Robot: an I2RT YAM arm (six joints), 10 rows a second.
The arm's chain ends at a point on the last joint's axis. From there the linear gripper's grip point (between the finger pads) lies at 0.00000 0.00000 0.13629 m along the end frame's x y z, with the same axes.
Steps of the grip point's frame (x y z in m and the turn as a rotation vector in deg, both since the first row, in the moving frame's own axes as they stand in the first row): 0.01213, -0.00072, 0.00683, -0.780, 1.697, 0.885; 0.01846, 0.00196, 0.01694, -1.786, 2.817, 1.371; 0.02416, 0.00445, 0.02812, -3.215, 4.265, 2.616; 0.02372, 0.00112, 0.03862, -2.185, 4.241, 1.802; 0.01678, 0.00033, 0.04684, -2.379, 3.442, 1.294
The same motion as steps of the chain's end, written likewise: 0.00811, -0.00261, 0.00690, -0.780, 1.697, 0.885; 0.01181, -0.00237, 0.01717, -1.786, 2.817, 1.371; 0.01421, -0.00342, 0.02871, -3.215, 4.265, 2.616; 0.01373, -0.00423, 0.03909, -2.185, 4.241, 1.802; 0.00866, -0.00542, 0.04720, -2.379, 3.442, 1.294
